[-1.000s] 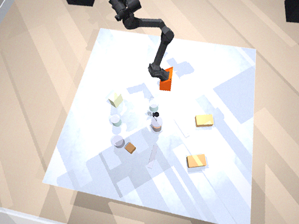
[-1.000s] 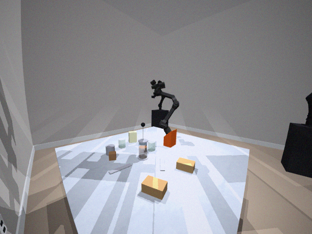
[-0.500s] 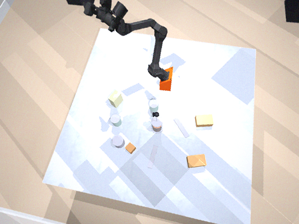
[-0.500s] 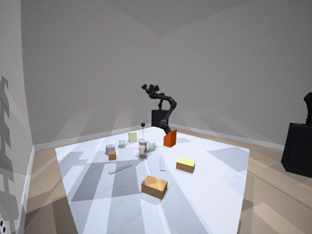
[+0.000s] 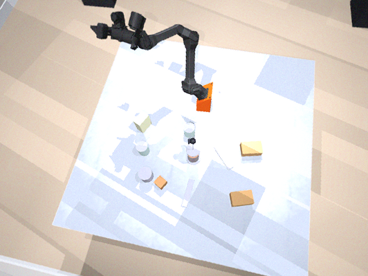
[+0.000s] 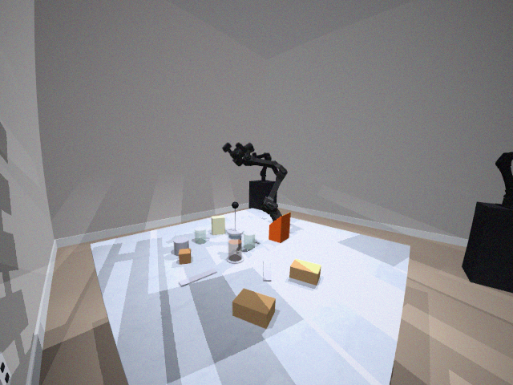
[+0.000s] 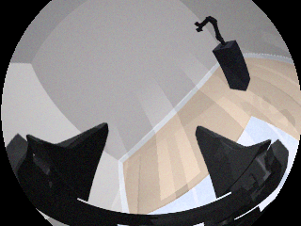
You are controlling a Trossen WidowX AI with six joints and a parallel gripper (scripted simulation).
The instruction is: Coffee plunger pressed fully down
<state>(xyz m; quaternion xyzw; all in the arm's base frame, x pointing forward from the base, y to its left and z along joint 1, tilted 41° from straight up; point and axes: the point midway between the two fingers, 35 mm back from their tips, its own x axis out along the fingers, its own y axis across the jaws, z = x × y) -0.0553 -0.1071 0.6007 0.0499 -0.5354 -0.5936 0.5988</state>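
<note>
My gripper tip is now 490 mm to the right of the coffee press, 380 mm short of it and 370 mm above it. Also, from my gripper tip: grey cylinder 540 mm ahead, 470 mm below, 260 mm to the left; then pale yellow block 450 mm below, 250 mm ahead, 180 mm to the left.
</note>
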